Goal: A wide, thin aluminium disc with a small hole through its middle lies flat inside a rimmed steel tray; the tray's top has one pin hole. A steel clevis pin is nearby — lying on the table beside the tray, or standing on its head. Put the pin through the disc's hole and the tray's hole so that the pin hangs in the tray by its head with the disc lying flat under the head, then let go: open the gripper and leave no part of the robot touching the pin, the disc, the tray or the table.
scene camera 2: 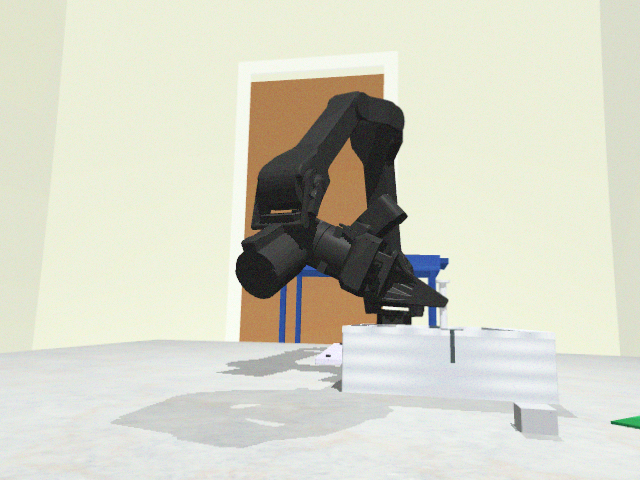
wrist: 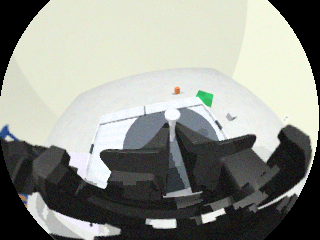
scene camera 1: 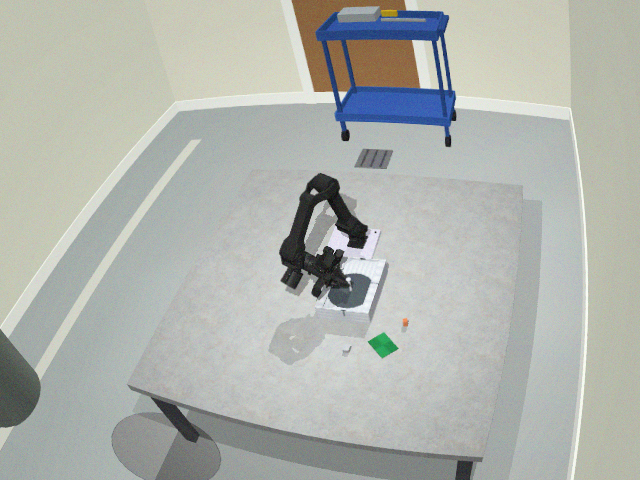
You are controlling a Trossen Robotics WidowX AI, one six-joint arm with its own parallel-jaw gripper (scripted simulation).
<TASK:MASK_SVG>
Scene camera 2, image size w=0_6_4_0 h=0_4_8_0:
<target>gripper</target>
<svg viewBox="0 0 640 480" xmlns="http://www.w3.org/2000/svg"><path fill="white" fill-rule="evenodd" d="M319 240L313 256L314 269L337 279L341 289L353 295L363 297L366 286L369 284L368 288L371 296L373 296L372 300L443 308L449 302L447 297L414 276L410 272L408 260L403 255L401 256L397 250L386 254L383 253L383 248L386 249L388 244L383 238L408 217L387 194L380 196L351 226L346 226L342 223L339 226L331 226Z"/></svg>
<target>small grey block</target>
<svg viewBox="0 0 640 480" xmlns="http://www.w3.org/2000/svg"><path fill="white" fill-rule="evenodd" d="M514 402L514 425L520 432L559 436L558 410L547 404Z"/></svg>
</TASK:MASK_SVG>
